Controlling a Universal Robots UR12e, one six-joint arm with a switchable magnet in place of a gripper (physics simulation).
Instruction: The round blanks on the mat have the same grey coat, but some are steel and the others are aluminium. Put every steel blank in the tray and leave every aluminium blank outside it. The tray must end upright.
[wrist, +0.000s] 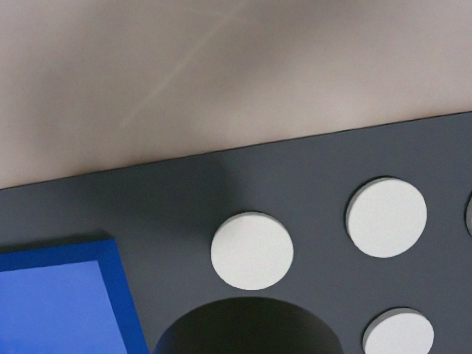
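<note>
The magnet (250, 326) is a dark rounded shape at the bottom middle of the wrist view. Its face is hidden, and no blank shows attached to it. A pale grey round blank (252, 251) lies on the mat, just above the magnet's outline in the view and fully visible. A second blank (386, 218) lies to its right. A third blank (398, 334) is cut off by the bottom edge, and another blank (470, 215) shows as a sliver at the right edge. Their coats look alike. Part of the blue tray (120, 295) shows at the lower left, upright, with no blank in its visible part.
The dark grey mat (305, 170) runs across the lower half, its far edge sloping up to the right. A brownish-grey table top (175, 100) lies beyond it. The tray's raised rim stands left of the nearest blank.
</note>
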